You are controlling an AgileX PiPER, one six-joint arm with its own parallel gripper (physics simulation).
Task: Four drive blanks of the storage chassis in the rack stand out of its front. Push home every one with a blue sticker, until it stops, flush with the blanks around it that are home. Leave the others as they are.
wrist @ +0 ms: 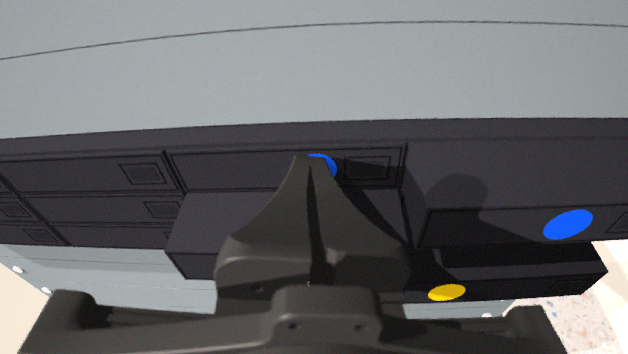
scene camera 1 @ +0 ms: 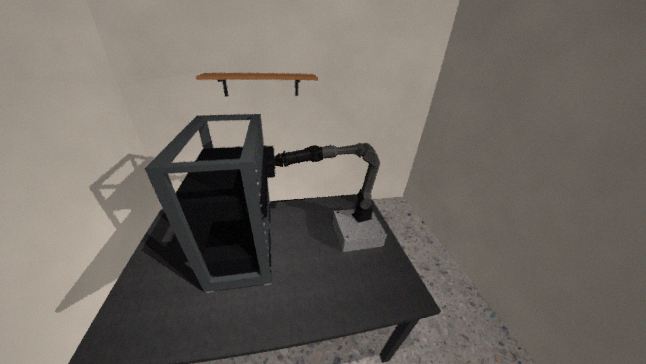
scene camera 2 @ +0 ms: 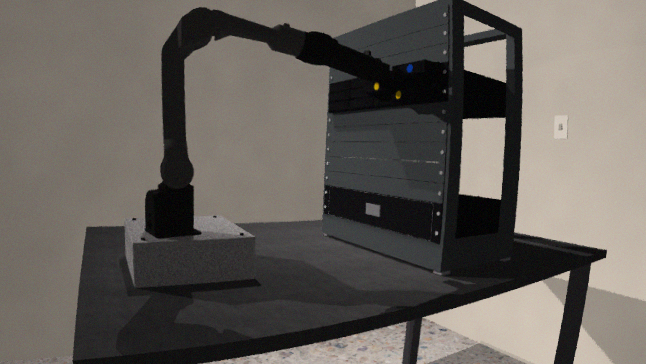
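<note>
The storage chassis [scene camera 2: 345,95] [wrist: 225,135] spans the rack's upper part. In the wrist view, the upper middle blank [wrist: 240,172] has a blue sticker, partly covered by my fingertips, and looks about flush with the upper blank on its left. My gripper [wrist: 307,173] is shut, its tips at that blank's face. The upper right blank [wrist: 500,177] [scene camera 2: 424,65], blue sticker, stands out. Below it a yellow-stickered blank [wrist: 520,290] stands out. The lower middle blank [wrist: 195,235] also stands out; my gripper hides its sticker in the wrist view, but scene camera 2 shows a yellow sticker [scene camera 2: 376,86].
The rack [scene camera 1: 181,230] [scene camera 2: 455,150] stands on the dark table [scene camera 1: 320,300] [scene camera 2: 300,320]. Grey filler panels [scene camera 2: 385,130] [wrist: 310,75] lie above and below the chassis. The arm's pale base block [scene camera 1: 360,235] [scene camera 2: 195,262] faces the rack. A wooden shelf [scene camera 1: 257,76] hangs on the wall.
</note>
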